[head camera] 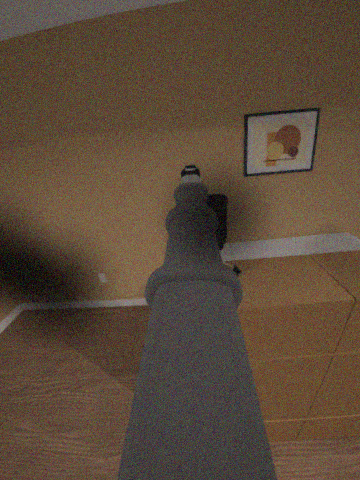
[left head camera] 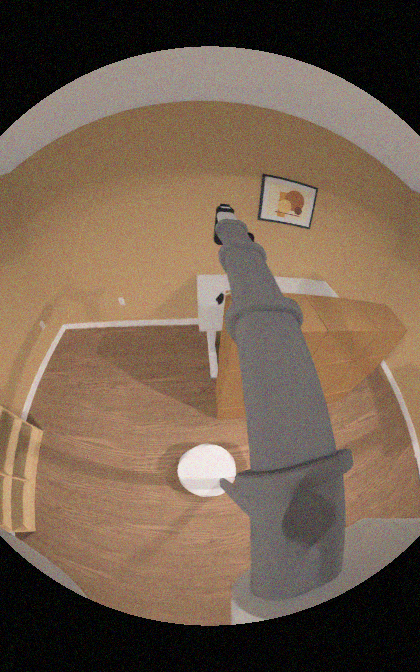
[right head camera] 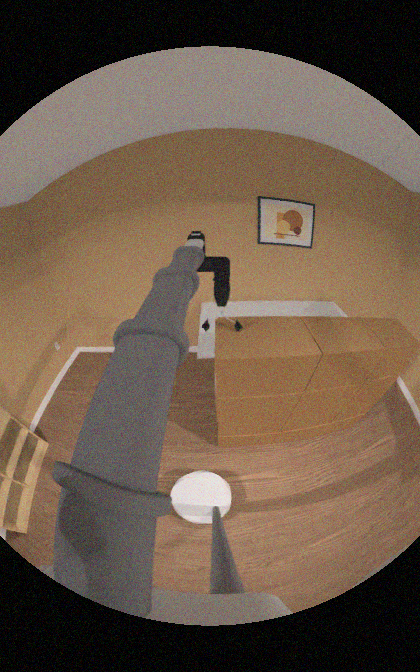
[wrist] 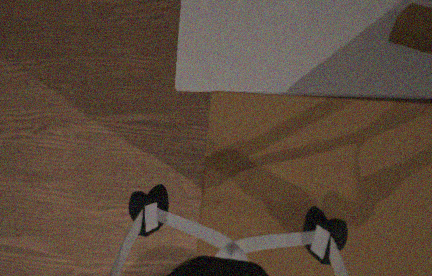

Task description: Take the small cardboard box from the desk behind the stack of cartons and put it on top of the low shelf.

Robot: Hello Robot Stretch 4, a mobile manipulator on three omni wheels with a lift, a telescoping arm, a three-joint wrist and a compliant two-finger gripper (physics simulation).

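Frame: origin at the robot's base, x ahead, y left, z up, level; centimetres.
Seen in the pictures: gripper, fingertip midpoint: (wrist: 233,211).
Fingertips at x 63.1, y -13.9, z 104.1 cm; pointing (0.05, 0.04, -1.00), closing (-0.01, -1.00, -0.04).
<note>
A point is followed by its place in that frame.
A small brown cardboard box (wrist: 414,29) @(x 97.3, y -45.5, z 73.4 cm) shows in part at the top right edge of the wrist view. It sits on the white desk (head camera: 295,245) @(x 147.6, y -89.0, z 68.5 cm) (left head camera: 207,305) (right head camera: 280,308) (wrist: 230,45) @(x 94.3, y -8.8, z 68.5 cm), in a shaded part. The stack of cartons (head camera: 295,330) @(x 45.4, y -38.4, z 92.2 cm) (right head camera: 270,375) (wrist: 265,125) @(x 71.1, y -16.0, z 104.4 cm) stands in front of the desk. My gripper (right head camera: 222,325) (wrist: 233,211) @(x 63.1, y -13.9, z 104.1 cm) is open, with nothing between its fingers. It hangs over the left end of the cartons, apart from the box. A light wooden shelf unit (left head camera: 31,470) (right head camera: 31,485) shows in part at the far left of both side head views.
My long grey arm (head camera: 195,375) @(x 3.8, y -6.6, z 141.6 cm) (left head camera: 287,395) (right head camera: 125,400) reaches forward and hides part of the desk and cartons. A white round object (left head camera: 206,462) (right head camera: 201,487) is low in front. A framed picture (head camera: 281,142) @(x 164.2, y -76.2, z 149.3 cm) (left head camera: 288,201) (right head camera: 286,222) hangs on the wall behind the desk.
</note>
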